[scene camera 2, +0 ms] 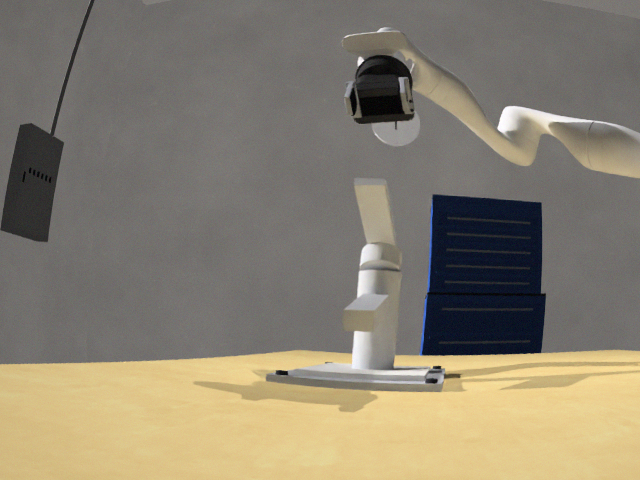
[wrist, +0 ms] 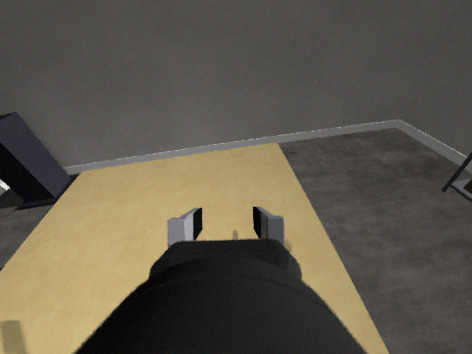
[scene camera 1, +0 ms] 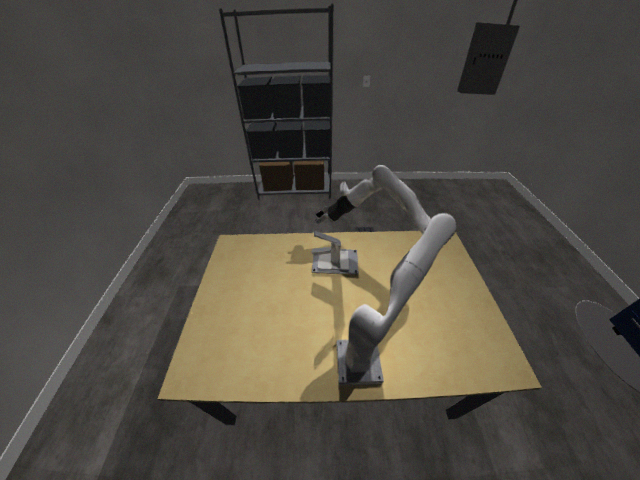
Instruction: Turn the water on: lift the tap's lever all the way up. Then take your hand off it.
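Where they show: gripper, between the fingertips: [scene camera 2: 376,103] [wrist: 227,218] [scene camera 1: 317,219]; arm's base, origin of its link: [scene camera 1: 357,359].
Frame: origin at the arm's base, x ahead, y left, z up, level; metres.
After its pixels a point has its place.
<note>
The white tap [scene camera 1: 335,255] @(x 0.514, y 0.039, z 0.036 m) [scene camera 2: 376,320] @(x 0.535, y 0.144, z 0.033 m) stands upright on its grey base plate [scene camera 1: 321,270] @(x 0.472, y 0.114, z -0.027 m) [scene camera 2: 356,382] @(x 0.548, y 0.155, z -0.028 m) near the far side of the table. Its lever [scene camera 1: 326,238] @(x 0.532, y 0.084, z 0.143 m) [scene camera 2: 374,211] @(x 0.545, y 0.105, z 0.142 m) slants steeply upward from the top of the tap, above the spout [scene camera 2: 361,312] @(x 0.549, y 0.161, z 0.039 m). My gripper [scene camera 1: 318,217] @(x 0.545, y 0.127, z 0.255 m) [scene camera 2: 379,98] @(x 0.545, y 0.127, z 0.255 m) [wrist: 227,218] @(x 0.545, y 0.127, z 0.255 m) is open and empty. It hangs above the lever's raised end, with a clear gap between them in the second scene view. The lever does not show in the wrist view.
A yellow table [scene camera 1: 248,320] @(x 0.208, y 0.454, z -0.035 m) [scene camera 2: 155,428] @(x 0.622, y 0.451, z -0.035 m) [wrist: 165,195] @(x 0.323, y 0.497, z -0.035 m) bears the tap and the arm's base [scene camera 1: 360,374] @(x -0.055, y -0.005, z 0.000 m). A shelf rack [scene camera 1: 331,103] stands behind the table. A blue cabinet [scene camera 2: 485,248] stands in the background, and a grey box [scene camera 1: 488,59] [scene camera 2: 32,191] is on the wall.
</note>
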